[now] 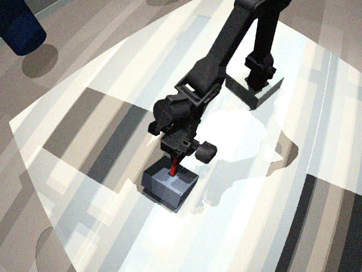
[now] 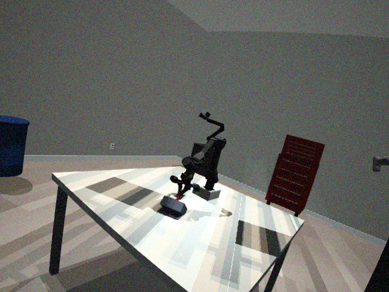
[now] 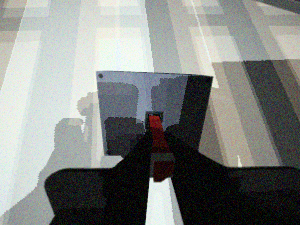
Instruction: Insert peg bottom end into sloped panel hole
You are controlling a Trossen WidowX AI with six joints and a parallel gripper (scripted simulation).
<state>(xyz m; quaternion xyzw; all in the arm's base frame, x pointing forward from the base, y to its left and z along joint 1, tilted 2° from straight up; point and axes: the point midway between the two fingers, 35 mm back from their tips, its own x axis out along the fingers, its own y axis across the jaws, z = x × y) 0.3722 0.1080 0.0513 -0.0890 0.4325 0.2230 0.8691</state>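
Now: the sloped panel 6 cm below my gripper tip, 3 cm ahead of it and 2 cm to the left of it. Also, from my gripper tip: red peg (1 cm behind, 1 cm above).
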